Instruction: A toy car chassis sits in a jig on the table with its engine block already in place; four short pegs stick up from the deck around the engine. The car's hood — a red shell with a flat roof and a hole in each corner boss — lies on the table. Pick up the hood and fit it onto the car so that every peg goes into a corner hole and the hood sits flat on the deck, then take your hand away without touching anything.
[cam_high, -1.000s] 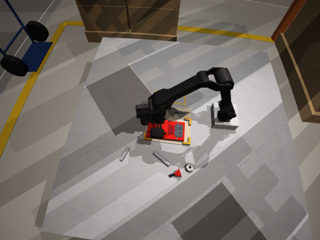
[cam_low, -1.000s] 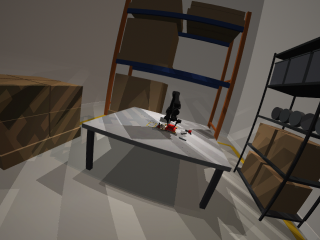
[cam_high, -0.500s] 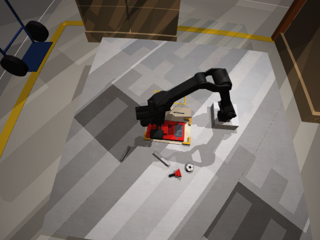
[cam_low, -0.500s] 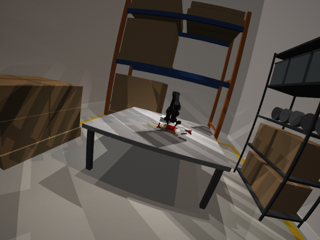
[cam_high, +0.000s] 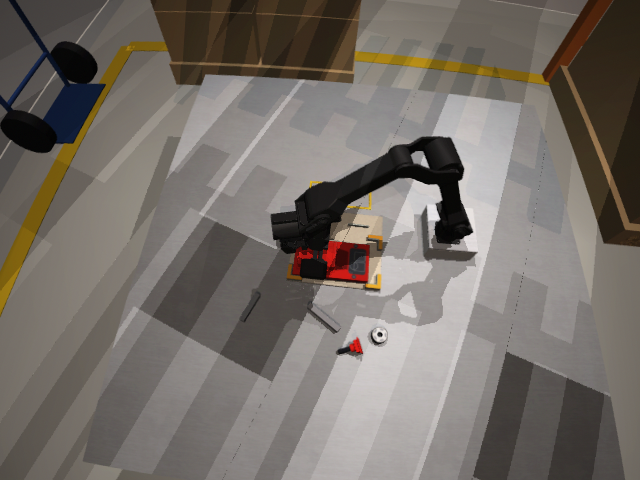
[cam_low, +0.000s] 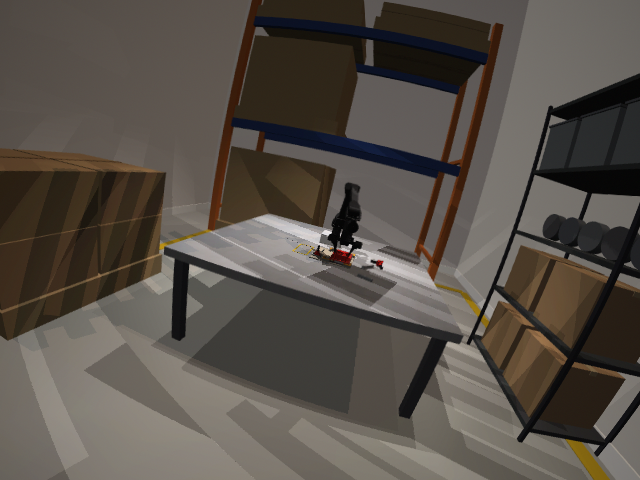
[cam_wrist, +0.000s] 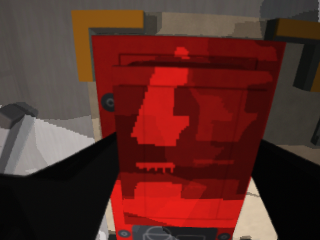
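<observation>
Right now the red hood is 10 mm above my gripper tip. The rest, counted from my gripper tip: grey engine block 10 mm below.
</observation>
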